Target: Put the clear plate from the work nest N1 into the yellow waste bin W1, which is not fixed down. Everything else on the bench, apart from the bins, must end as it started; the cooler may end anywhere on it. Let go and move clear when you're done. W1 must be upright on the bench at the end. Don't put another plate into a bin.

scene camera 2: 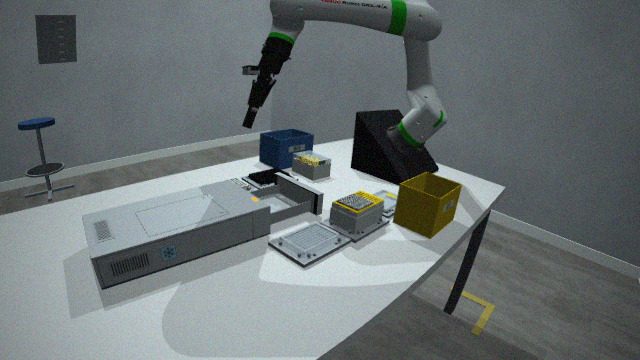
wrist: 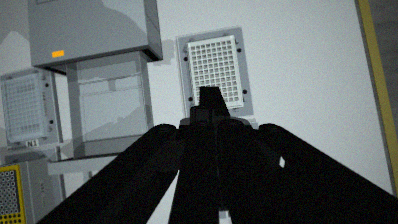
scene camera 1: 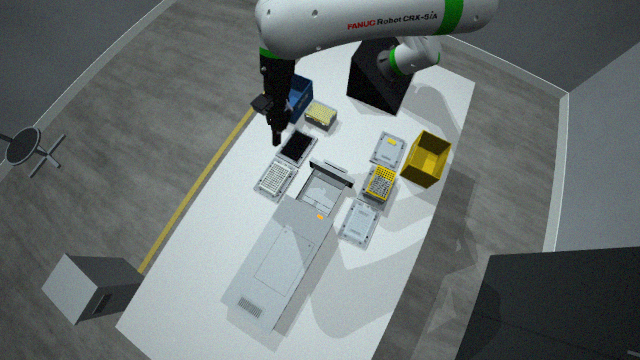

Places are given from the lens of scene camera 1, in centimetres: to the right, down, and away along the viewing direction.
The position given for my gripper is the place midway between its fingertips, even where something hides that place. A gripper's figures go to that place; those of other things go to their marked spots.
my gripper (scene camera 1: 276, 144): -15, -12, 77
clear plate (scene camera 1: 361, 214): 16, 14, 88
